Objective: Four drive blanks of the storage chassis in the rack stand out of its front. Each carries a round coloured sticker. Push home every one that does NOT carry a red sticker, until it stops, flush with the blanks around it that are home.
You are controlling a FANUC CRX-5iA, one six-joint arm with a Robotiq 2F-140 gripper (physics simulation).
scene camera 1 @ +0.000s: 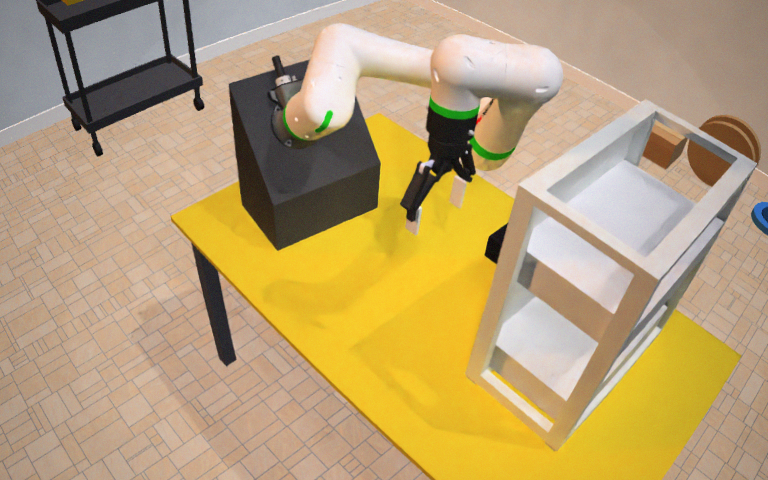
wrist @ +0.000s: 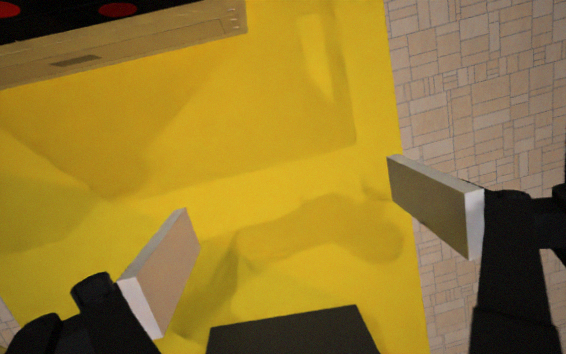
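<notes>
The rack is a pale open frame standing on the table, its front turned away from the scene camera. A black part sticks out at its front side. In the wrist view, a dark blank face with a round red sticker shows at the top left edge; a second red sticker is cut by the corner. How far these blanks stand out cannot be told. Stickers of other colours do not show. My gripper is open and empty, above the table between the pedestal and the rack, apart from the blanks.
The yellow table carries the dark robot pedestal. A beige strip with a dark slot runs below the blanks. A black cart stands behind; a brown box and round brown object are beyond the rack.
</notes>
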